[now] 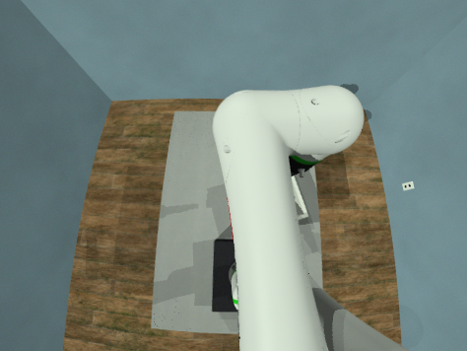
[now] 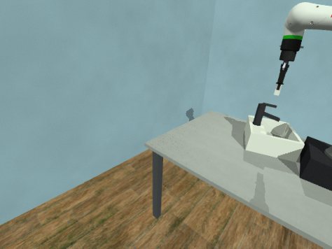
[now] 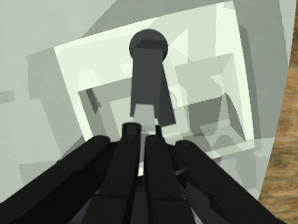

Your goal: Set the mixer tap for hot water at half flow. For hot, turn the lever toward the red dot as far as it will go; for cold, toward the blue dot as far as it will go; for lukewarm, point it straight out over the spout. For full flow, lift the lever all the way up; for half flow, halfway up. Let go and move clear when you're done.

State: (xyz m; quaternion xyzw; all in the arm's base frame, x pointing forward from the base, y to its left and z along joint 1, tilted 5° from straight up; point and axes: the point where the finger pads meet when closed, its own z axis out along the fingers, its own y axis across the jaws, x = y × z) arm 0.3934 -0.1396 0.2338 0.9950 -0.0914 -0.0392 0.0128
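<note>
The lever lies 100 mm below my hand and 20 mm ahead of it. The rest, counted from my hand: white basin: 330 mm below, 60 mm behind, 30 mm to the right.
</note>
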